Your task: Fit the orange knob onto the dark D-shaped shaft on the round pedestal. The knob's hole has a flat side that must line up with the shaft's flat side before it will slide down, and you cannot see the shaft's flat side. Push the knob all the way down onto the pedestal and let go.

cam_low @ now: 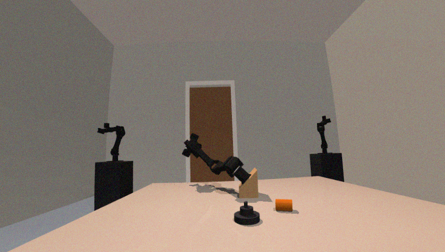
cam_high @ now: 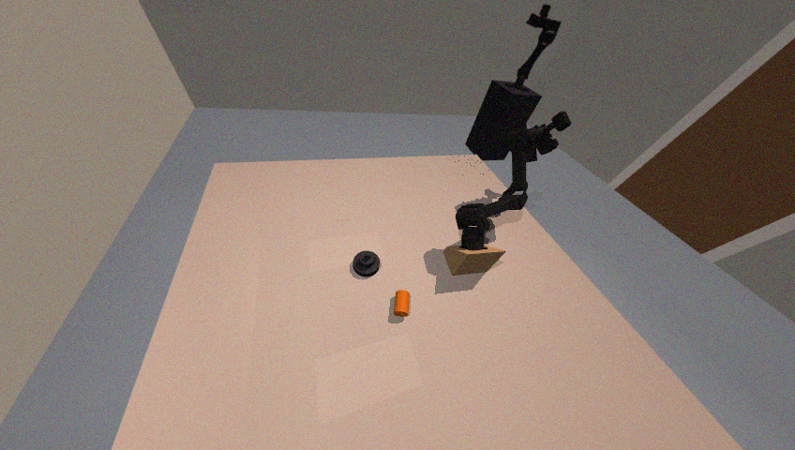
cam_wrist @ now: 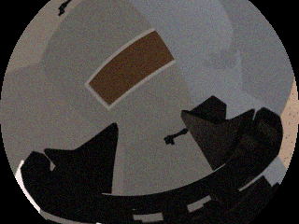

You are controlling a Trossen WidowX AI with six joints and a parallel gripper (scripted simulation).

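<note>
My gripper tip is now 810 mm short of the orange knob, 480 mm to the right of it and 270 mm above it. From my gripper tip the other things lie so: pedestal (880 mm ahead, 330 mm to the left, 260 mm below).
</note>
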